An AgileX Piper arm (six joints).
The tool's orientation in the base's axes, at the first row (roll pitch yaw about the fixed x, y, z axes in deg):
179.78 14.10 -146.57
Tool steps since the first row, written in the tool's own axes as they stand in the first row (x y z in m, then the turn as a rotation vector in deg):
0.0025 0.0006 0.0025 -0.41 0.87 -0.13
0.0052 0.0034 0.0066 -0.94 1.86 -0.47
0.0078 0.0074 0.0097 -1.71 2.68 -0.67
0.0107 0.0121 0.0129 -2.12 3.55 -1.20
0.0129 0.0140 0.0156 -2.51 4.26 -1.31
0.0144 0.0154 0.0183 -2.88 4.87 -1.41
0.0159 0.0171 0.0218 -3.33 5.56 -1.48
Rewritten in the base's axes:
-0.0019 -0.0005 -0.0030 -0.17 0.93 0.23
-0.0048 0.0010 -0.0077 -0.36 1.99 0.69
-0.0084 0.0033 -0.0113 -0.23 3.06 1.08
-0.0127 0.0061 -0.0151 -0.48 3.93 1.69
-0.0150 0.0069 -0.0182 -0.58 4.71 1.90
-0.0165 0.0077 -0.0212 -0.64 5.41 2.09
-0.0179 0.0088 -0.0250 -0.67 6.21 2.27

